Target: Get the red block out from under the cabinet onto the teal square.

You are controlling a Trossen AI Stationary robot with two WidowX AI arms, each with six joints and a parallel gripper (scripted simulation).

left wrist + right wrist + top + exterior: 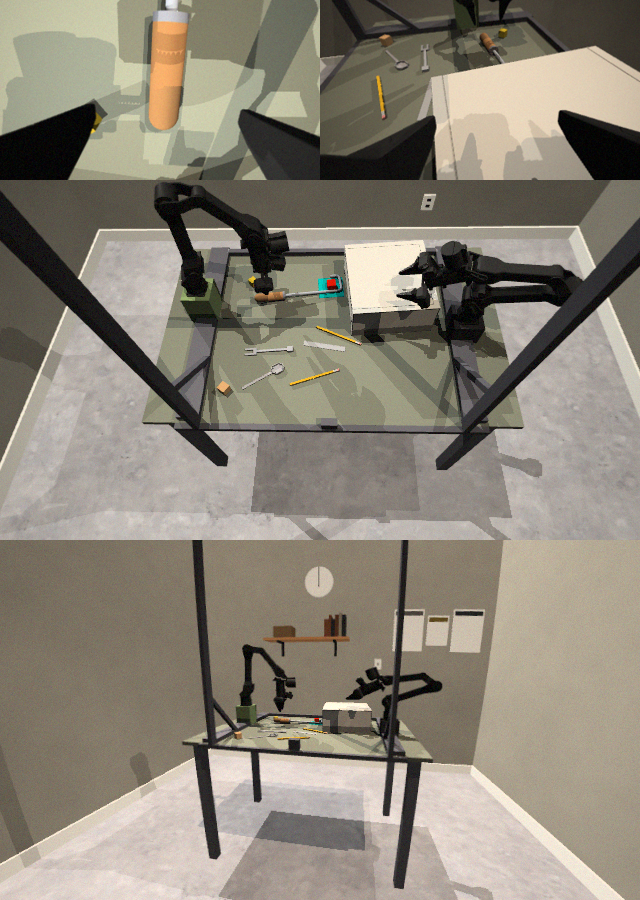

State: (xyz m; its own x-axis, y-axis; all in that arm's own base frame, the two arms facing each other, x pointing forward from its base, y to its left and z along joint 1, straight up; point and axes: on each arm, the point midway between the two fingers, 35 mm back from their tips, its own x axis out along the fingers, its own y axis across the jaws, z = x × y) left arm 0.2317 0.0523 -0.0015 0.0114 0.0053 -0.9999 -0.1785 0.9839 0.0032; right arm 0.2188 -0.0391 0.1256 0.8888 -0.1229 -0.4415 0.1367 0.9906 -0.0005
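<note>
Right now the red block is 80 mm ahead of my left hand, 230 mm to the right of it and 110 mm below it. Also, from my left hand: yellow cube (70 mm ahead, 80 mm to the left, 110 mm below); fork (220 mm behind, 40 mm to the right, 120 mm below); teal square (80 mm ahead, 230 mm to the right, 120 mm below).
</note>
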